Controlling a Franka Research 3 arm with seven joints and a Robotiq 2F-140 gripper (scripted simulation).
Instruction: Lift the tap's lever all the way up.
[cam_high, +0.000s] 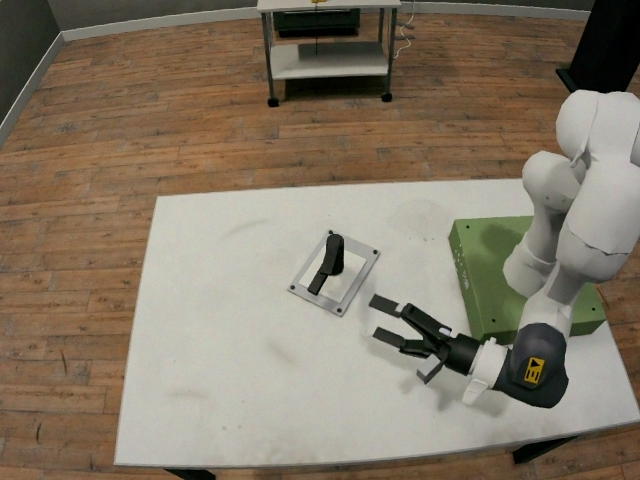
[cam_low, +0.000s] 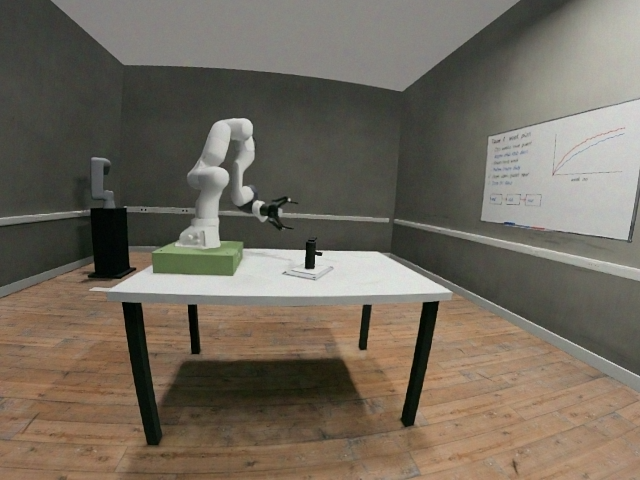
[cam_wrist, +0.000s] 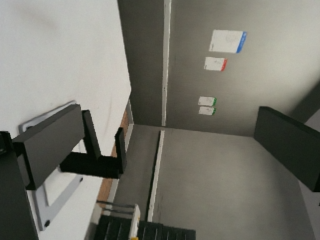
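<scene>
Right now the dark lever is 8 cm ahead of my hand, 23 cm to the right of it and 10 cm below it. From my hand the other things lie so: tap (8 cm ahead, 25 cm to the right, 14 cm below).
</scene>
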